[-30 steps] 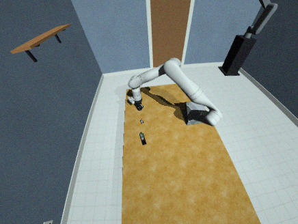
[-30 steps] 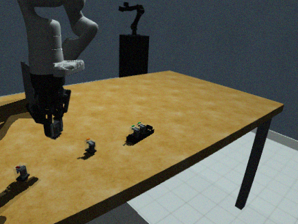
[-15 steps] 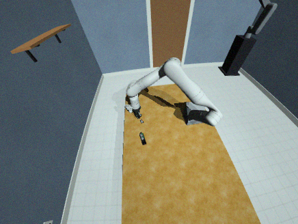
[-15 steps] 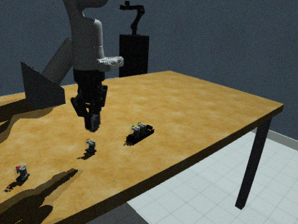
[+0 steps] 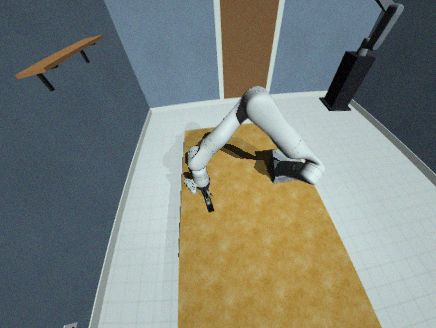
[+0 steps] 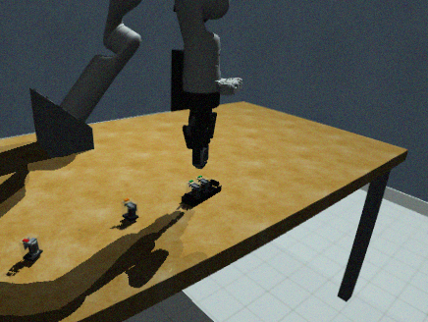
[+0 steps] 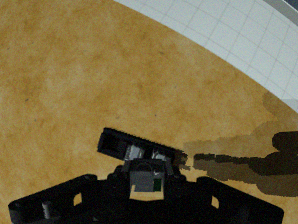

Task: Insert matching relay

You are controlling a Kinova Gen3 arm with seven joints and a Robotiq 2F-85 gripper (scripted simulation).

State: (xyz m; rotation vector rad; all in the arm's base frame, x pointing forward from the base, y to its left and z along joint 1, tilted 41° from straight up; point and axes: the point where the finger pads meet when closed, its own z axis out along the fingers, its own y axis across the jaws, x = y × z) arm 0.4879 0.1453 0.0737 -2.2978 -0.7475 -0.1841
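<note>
The black rack lies 100 mm below my hand, 20 mm to the left of it and 10 mm behind it.
</note>
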